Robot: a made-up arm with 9 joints.
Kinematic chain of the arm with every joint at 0, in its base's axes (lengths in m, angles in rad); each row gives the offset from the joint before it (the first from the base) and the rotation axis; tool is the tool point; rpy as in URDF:
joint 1: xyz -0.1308 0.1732 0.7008 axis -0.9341 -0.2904 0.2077
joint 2: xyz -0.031 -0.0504 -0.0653 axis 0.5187 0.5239 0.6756
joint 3: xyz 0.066 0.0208 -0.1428 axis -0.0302 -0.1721 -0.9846
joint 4: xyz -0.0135 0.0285 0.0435 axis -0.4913 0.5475 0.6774
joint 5: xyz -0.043 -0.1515 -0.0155 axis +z
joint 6: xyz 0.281 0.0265 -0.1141 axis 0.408 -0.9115 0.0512
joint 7: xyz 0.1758 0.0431 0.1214 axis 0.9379 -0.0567 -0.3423
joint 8: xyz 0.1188 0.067 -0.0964 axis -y
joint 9: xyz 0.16 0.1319 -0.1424 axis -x
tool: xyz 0.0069 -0.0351 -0.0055 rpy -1.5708 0 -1.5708
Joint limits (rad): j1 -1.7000..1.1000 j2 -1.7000..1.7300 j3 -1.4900..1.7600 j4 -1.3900..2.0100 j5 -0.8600..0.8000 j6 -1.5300..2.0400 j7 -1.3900..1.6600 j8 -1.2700..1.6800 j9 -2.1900..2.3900
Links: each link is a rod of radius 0.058 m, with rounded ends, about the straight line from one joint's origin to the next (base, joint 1, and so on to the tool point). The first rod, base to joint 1, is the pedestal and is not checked.
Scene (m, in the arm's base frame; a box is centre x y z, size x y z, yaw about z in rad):
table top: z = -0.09
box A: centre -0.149 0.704 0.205 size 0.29 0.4 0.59 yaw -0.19
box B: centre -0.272 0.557 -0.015 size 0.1 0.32 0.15 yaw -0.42
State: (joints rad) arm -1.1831 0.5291 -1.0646 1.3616 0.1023 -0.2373 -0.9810 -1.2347 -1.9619
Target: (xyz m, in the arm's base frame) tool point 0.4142 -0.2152 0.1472
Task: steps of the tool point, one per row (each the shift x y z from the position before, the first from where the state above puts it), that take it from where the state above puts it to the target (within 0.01 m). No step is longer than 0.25 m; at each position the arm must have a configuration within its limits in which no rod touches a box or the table.
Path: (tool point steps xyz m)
1: 0.0935 0.0269 0.0444
2: 0.1222 0.0014 0.0118
3: 0.1323 -0.0306 -0.0337
4: 0.1162 -0.0639 -0.0838
5: 0.0100 -0.0597 -0.1930
6: 0.0277 -0.1286 -0.1572
7: 0.0430 -0.1819 -0.0985
8: 0.0532 -0.2150 -0.0200
9: 0.0178 -0.1047 0.0116
10: -0.0004 -0.1083 0.0134
11: -0.0187 -0.1078 0.0155
12: -0.0358 -0.1036 0.0178

